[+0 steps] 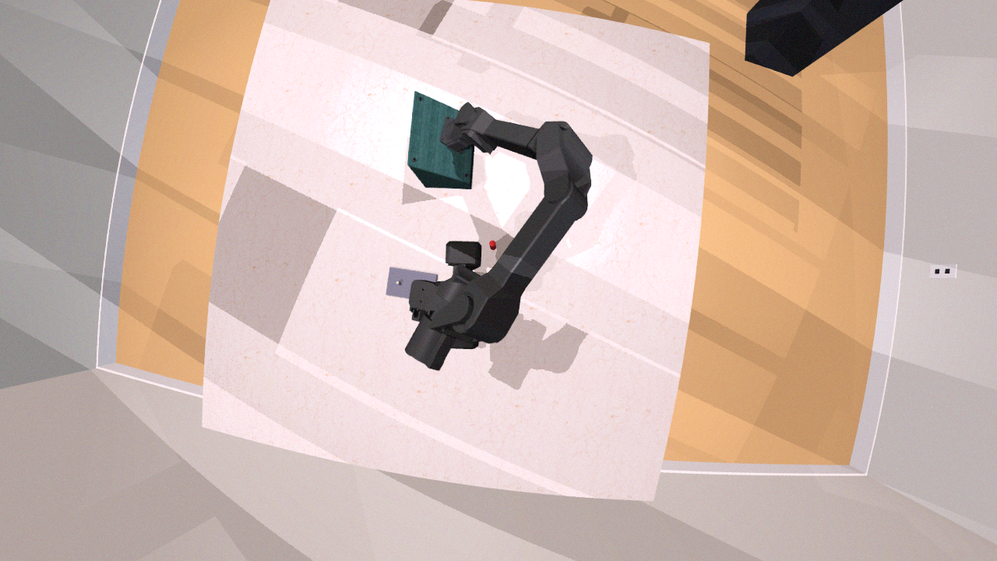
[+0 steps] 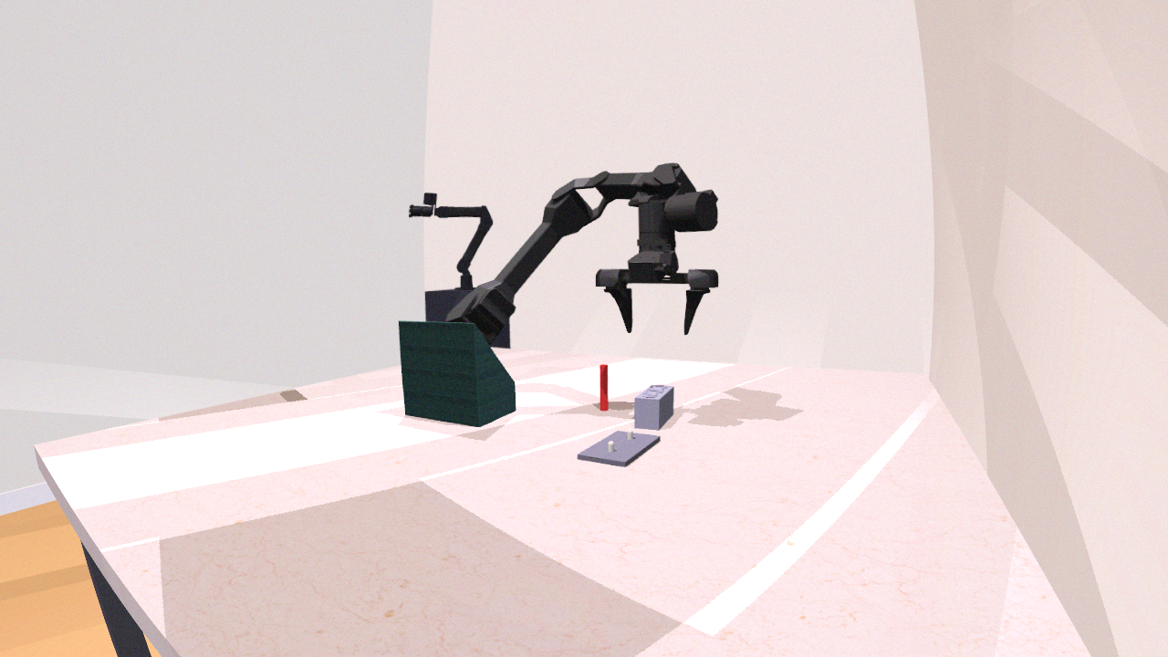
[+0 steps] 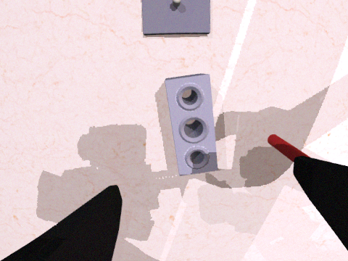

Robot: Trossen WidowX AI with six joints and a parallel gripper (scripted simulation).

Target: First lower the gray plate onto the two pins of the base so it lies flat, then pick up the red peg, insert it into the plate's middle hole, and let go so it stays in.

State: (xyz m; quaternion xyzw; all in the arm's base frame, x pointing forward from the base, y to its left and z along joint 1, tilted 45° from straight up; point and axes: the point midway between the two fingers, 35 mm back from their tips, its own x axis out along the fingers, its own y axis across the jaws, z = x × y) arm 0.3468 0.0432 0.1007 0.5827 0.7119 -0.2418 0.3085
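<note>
My gripper tip is now 110 mm above the gray plate. Round my gripper tip: flat base (150 mm to the right, 130 mm below, 10 mm ahead); then red peg (110 mm behind, 100 mm below, 30 mm to the left).
</note>
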